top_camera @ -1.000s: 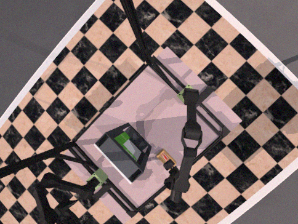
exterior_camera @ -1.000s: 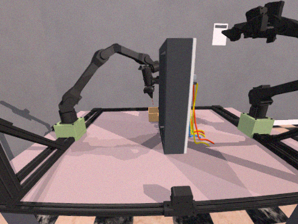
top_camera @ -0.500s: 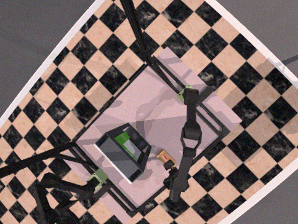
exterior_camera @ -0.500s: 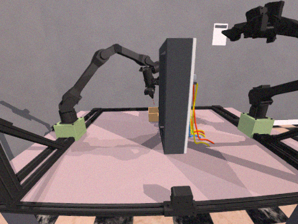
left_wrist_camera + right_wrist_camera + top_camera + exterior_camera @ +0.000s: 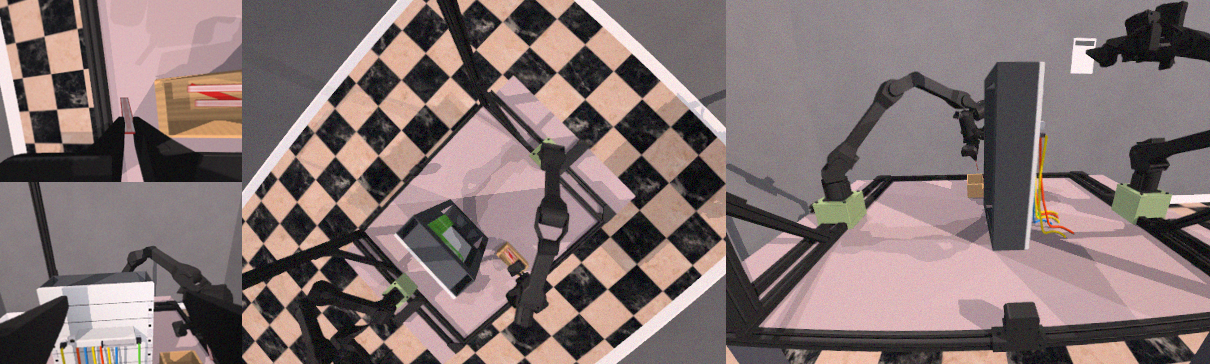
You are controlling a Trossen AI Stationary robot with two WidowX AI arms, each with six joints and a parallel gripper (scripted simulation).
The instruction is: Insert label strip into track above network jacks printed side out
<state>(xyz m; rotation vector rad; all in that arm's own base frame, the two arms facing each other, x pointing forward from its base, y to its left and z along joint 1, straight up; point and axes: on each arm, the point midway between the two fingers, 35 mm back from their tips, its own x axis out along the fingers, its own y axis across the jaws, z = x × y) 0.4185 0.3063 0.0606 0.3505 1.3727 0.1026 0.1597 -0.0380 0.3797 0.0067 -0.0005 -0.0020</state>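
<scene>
The label strip lies 20 mm ahead of my left hand, 10 mm to the right of it and 50 mm below it. From my left hand the other things lie so: rack panel: 340 mm behind, 110 mm to the right, 60 mm above.
</scene>
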